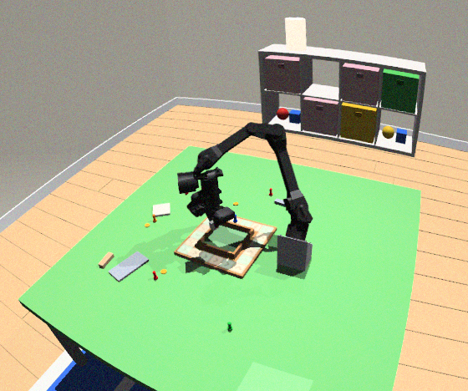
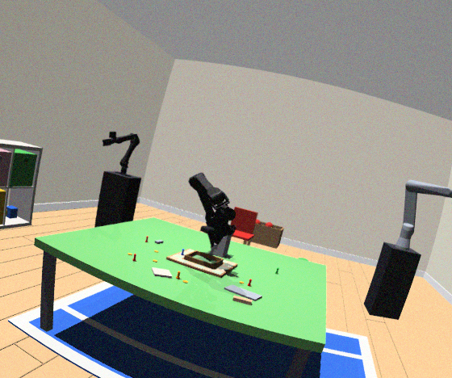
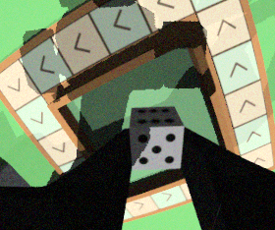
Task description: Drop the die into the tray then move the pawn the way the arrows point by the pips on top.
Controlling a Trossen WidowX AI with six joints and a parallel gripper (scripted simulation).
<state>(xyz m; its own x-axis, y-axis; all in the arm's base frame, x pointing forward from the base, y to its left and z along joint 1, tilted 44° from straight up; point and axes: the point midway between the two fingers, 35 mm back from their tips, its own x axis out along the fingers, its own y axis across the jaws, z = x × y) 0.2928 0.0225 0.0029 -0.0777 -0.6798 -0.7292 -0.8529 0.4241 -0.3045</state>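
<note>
The dark blue pawn lies 150 mm to the right of my gripper tip, 80 mm below it and 10 mm behind it. Round my gripper tip: orange pawn (320 mm ahead, 90 mm below, 70 mm to the right); then grey card (270 mm ahead, 210 mm to the left, 100 mm below); then white die (right at my gripper tip).
</note>
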